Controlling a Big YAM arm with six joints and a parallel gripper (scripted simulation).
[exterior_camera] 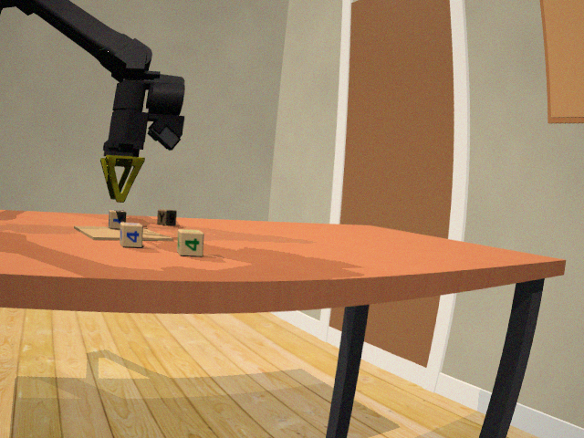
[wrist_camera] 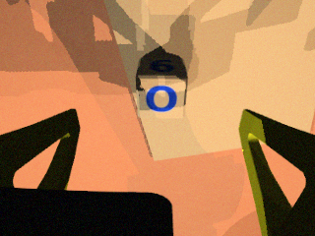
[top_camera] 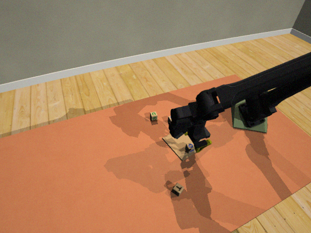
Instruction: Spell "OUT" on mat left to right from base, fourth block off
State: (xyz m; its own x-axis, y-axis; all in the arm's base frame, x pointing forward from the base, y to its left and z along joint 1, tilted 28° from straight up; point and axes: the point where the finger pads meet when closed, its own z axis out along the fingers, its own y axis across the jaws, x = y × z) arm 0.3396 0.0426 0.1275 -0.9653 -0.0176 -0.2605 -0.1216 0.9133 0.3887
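My gripper is now 40 mm above the O block. The rest, counted from my hand: tan mat: 60 mm below, 50 mm to the right, 10 mm ahead; wooden block: 180 mm to the right, 40 mm below, 20 mm ahead.
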